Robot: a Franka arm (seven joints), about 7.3 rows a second.
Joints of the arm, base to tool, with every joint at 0 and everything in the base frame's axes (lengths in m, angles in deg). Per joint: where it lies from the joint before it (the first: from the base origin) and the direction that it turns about. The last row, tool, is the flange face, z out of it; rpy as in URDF.
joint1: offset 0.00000 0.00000 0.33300 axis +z
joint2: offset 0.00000 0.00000 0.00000 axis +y
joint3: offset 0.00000 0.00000 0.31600 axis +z
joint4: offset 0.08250 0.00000 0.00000 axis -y
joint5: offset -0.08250 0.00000 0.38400 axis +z
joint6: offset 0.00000 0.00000 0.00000 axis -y
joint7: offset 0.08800 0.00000 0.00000 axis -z
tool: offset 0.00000 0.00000 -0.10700 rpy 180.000 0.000 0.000
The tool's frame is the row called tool.
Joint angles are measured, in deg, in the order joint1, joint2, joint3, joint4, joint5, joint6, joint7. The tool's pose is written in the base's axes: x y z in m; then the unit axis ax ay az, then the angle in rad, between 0 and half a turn. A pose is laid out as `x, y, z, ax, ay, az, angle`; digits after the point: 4 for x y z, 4 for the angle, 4 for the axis.
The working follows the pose.
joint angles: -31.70, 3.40, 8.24, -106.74, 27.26, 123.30, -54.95
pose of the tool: 0.5587, -0.2237, 0.5094, -0.9616, -0.1600, -0.2229, 2.9493
Where each joint sits with the arm in this pose, in the base's axes (m; each line is computed from the numbers above, not from the rounded line before):
joint1: 0.0000 0.0000 0.3330
joint2: 0.0000 0.0000 0.3330
joint3: 0.0159 -0.0098 0.6484
joint4: 0.0915 -0.0426 0.6436
joint5: 0.4485 -0.1971 0.5891
joint6: 0.4485 -0.1971 0.5891
joint7: 0.5165 -0.2509 0.6039
the tool: 0.5587 -0.2237 0.5094

